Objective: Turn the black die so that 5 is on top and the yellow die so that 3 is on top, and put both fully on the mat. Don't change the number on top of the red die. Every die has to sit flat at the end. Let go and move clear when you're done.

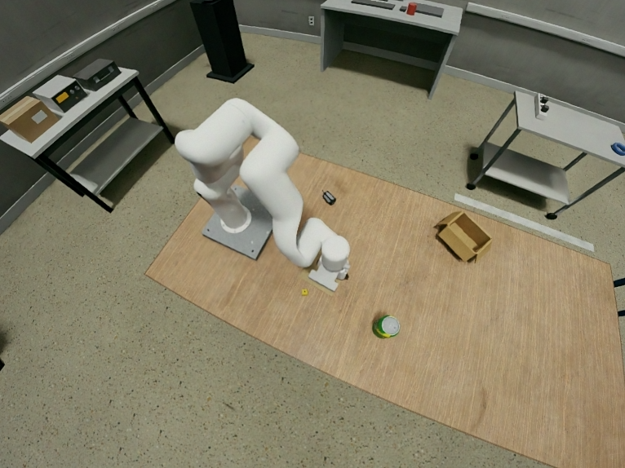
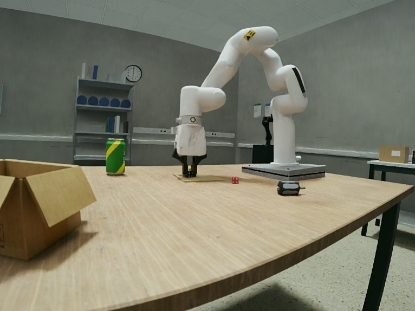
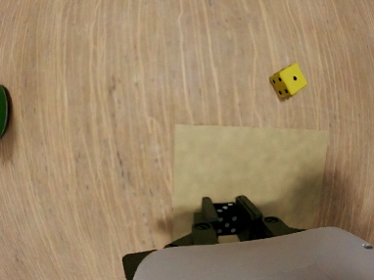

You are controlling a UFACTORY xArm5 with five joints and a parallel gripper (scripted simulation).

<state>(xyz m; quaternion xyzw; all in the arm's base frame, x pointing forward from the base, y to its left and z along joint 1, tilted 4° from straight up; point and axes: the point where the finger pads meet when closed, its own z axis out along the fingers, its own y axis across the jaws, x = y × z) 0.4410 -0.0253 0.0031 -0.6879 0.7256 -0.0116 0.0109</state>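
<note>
My hand is 10 mm above the black die. Round my hand: yellow die 100 mm to the right, 60 mm behind, 20 mm below; then tan mat 30 mm behind, 20 mm below; then red die 120 mm to the left, 110 mm behind, 20 mm below.
</note>
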